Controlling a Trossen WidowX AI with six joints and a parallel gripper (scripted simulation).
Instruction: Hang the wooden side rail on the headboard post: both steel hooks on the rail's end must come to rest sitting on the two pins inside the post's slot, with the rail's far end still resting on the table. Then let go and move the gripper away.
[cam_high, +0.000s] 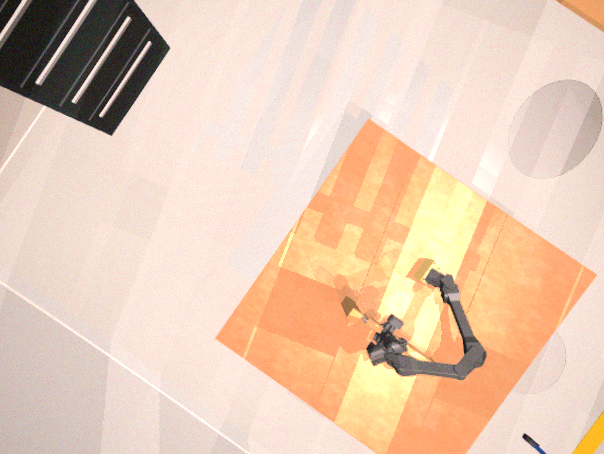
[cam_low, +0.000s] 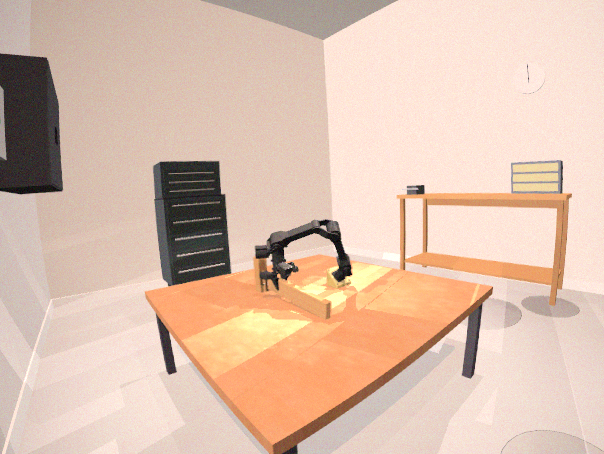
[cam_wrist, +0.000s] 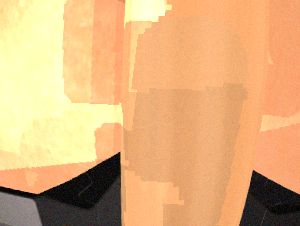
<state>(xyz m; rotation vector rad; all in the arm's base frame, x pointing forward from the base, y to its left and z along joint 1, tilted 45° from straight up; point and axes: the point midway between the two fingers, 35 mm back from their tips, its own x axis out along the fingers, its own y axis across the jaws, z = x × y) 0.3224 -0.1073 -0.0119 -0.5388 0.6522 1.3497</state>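
The wooden headboard post lies 170 mm to the right of my gripper tip, 40 mm above it and 20 mm behind it.
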